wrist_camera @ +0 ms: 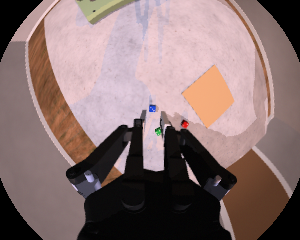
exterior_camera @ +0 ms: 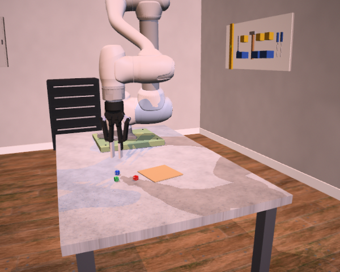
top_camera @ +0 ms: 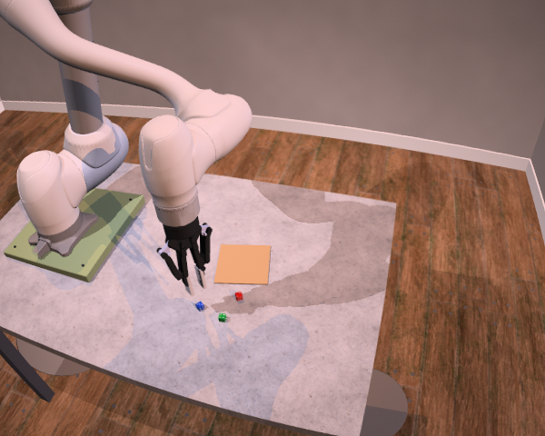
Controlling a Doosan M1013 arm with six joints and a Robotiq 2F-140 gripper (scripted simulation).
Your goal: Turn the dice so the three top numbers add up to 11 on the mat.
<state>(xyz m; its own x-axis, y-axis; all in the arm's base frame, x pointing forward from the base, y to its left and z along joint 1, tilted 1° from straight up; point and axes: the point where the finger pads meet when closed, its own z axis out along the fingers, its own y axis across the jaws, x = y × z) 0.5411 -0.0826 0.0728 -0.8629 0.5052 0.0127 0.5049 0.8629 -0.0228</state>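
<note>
My hand is 100 mm above the blue die. Round my hand: red die: 80 mm ahead, 60 mm to the left, 100 mm below; orange mat: 40 mm ahead, 170 mm to the left, 110 mm below; green die: 70 mm ahead, 10 mm to the right, 100 mm below.
</note>
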